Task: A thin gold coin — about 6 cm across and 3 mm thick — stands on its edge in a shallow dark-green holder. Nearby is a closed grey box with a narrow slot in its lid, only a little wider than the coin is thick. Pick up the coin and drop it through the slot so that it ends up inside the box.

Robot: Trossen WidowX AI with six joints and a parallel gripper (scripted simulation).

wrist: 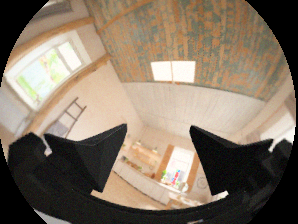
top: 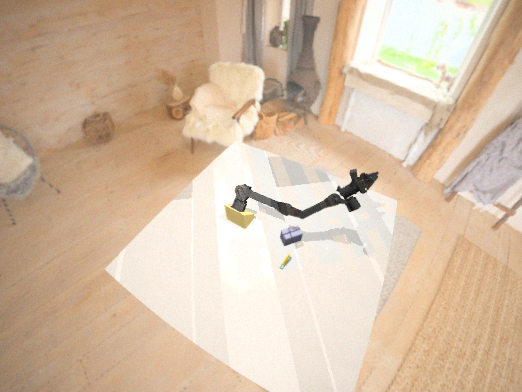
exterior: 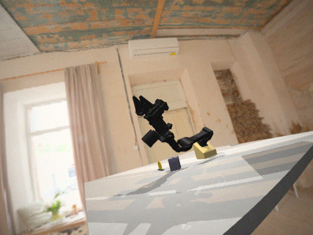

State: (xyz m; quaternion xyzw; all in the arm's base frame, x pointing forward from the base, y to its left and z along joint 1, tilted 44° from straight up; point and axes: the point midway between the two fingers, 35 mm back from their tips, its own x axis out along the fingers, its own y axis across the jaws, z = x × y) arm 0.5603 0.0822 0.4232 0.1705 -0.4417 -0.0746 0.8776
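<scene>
My gripper tip is 22 cm past the gold coin, 45 cm to the left of it and 35 cm above it.
</scene>
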